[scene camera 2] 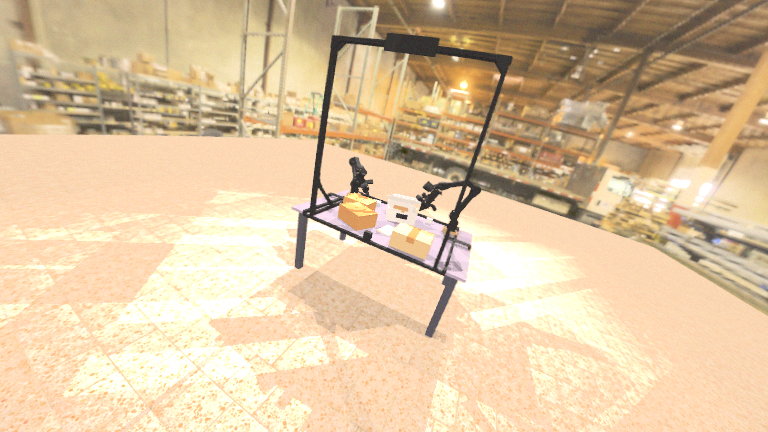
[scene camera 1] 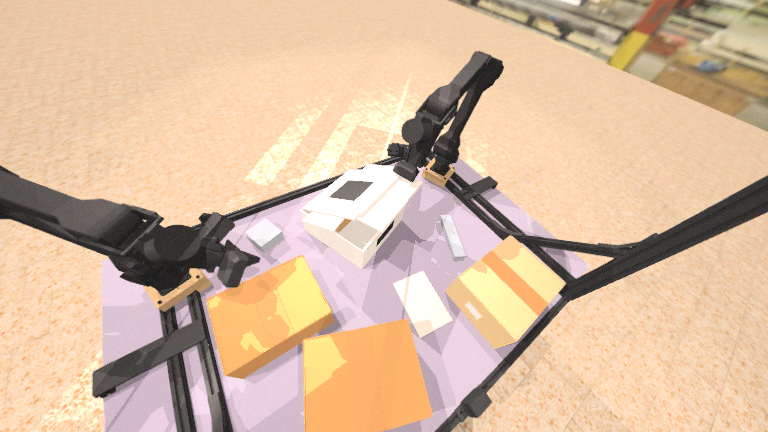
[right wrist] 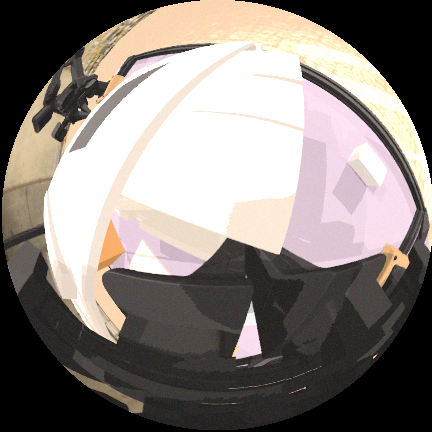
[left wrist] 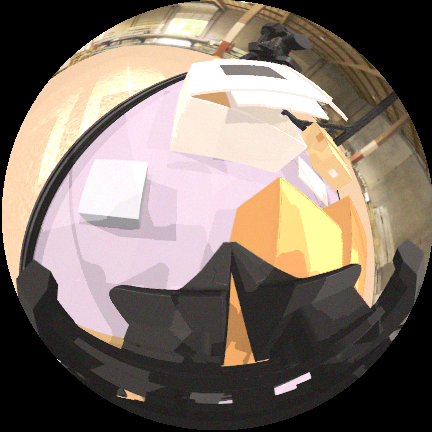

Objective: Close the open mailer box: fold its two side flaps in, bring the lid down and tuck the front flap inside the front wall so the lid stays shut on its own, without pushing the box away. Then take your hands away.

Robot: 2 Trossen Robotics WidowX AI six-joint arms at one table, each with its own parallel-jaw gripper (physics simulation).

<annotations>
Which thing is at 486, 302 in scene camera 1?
A tan box.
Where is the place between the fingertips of the left gripper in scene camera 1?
259, 259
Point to a tan box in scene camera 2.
415, 241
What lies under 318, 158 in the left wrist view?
A tan box.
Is the left gripper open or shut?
Shut.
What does the left gripper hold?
Nothing.
</annotations>
